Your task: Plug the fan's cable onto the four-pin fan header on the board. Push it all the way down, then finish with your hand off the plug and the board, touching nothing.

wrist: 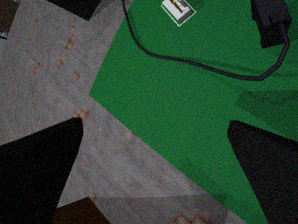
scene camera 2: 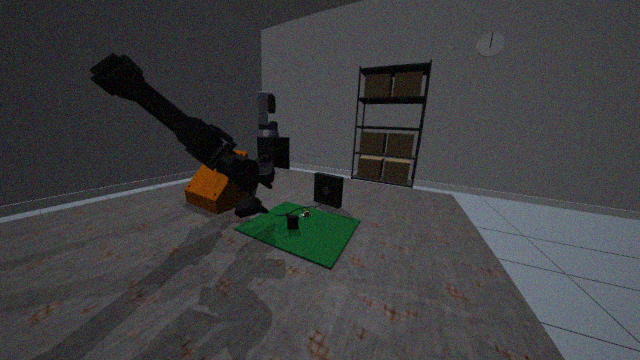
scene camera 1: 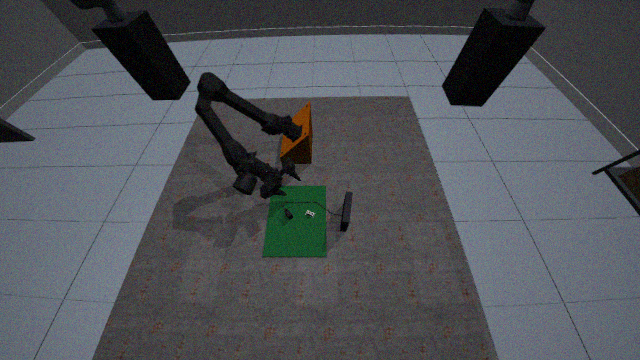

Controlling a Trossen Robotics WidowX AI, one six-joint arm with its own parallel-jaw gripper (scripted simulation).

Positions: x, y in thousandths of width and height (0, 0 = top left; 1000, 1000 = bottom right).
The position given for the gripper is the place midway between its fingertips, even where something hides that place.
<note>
The gripper (scene camera 2: 421, 557) is open and holds nothing. Further things: a black fan (scene camera 2: 515, 524) and a green board (scene camera 2: 502, 662).
The gripper also shows in the wrist view (wrist: 532, 565) and in scene camera 1 (scene camera 1: 459, 521). The green board also shows in the wrist view (wrist: 612, 498) and in scene camera 1 (scene camera 1: 474, 657).
</note>
